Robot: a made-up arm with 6 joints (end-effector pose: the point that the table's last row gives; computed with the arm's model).
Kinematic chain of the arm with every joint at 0, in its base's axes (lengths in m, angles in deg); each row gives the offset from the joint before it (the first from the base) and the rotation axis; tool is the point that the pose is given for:
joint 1: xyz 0 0 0.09 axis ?
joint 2: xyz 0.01 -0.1 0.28 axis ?
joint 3: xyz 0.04 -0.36 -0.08 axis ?
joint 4: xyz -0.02 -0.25 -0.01 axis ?
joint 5: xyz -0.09 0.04 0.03 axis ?
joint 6: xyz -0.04 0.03 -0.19 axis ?
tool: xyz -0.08 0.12 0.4
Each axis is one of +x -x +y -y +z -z.
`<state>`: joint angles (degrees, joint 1 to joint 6).
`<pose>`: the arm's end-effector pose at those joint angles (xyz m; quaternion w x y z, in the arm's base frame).
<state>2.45 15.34 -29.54 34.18 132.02 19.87</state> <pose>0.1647 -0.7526 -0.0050 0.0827 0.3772 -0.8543 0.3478</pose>
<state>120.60 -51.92 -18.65 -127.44 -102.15 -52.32</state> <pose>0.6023 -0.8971 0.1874 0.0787 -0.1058 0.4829 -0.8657</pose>
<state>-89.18 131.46 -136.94 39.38 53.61 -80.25</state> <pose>-0.1552 0.3500 -0.0086 0.1219 -0.7905 0.5351 -0.2721</pose>
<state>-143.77 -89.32 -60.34 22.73 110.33 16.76</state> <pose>0.5934 -0.1541 -0.1769 0.6142 0.3559 0.4869 0.5089</pose>
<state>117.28 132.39 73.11 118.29 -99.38 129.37</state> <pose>-0.3325 0.7233 -0.1648 0.2043 0.3624 -0.3273 -0.8484</pose>
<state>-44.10 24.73 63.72 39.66 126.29 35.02</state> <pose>-0.0408 -0.8851 0.3607 0.4497 0.5080 -0.5522 0.4845</pose>
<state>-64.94 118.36 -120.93 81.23 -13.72 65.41</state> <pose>0.0791 0.1437 0.9617 0.3130 0.3123 0.2975 -0.8462</pose>
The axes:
joint 1: +y
joint 2: +z
joint 3: +y
joint 4: +z
joint 5: -y
joint 6: +x

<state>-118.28 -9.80 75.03 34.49 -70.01 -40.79</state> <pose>-0.5205 -0.4289 -0.1375 0.8142 -0.5009 0.1100 0.2721</pose>
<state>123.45 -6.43 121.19 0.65 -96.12 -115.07</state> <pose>0.2274 -0.3887 -0.6309 0.4891 -0.8553 -0.1207 -0.1212</pose>
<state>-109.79 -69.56 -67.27 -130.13 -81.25 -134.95</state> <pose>-0.6789 -0.4093 -0.3374 0.6314 0.5388 -0.4939 -0.2590</pose>
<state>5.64 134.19 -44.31 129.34 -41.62 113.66</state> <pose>0.2267 0.6617 0.5350 0.0607 0.4551 -0.2300 -0.8581</pose>
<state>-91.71 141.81 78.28 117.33 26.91 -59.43</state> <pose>-0.5610 0.5690 0.7974 0.0269 -0.5143 0.4278 0.7428</pose>
